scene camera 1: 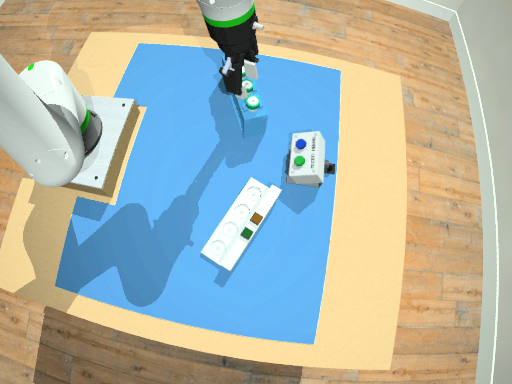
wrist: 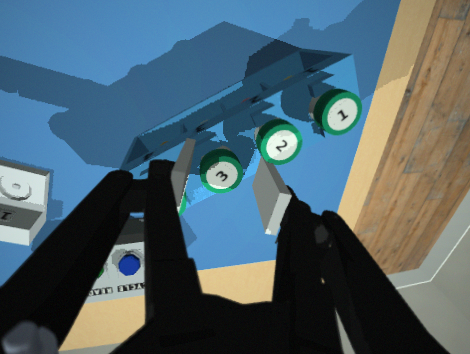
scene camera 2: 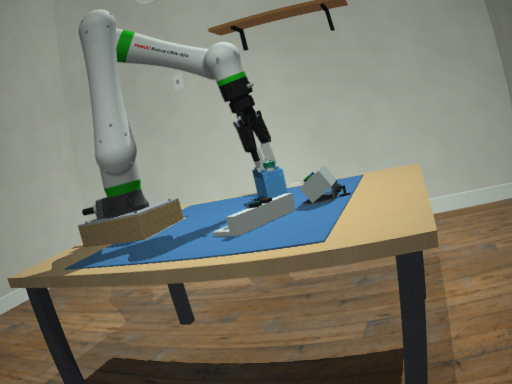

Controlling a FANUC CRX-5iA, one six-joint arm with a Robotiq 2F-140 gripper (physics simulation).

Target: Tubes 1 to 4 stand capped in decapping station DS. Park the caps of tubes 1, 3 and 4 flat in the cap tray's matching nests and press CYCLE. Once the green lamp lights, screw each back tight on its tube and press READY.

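The blue decapping station holds capped tubes in a row. In the wrist view, green-rimmed white caps 1, 2 and 3 show; cap 4 is mostly hidden behind the left finger. My gripper is partly open, with its pads on either side of cap 3 and gaps visible between pads and cap. The right pad is close to cap 2. The white cap tray has empty round nests.
The control box has a blue button and a green button. An amber square and a dark green square sit on the tray. The robot's base plate is at the left.
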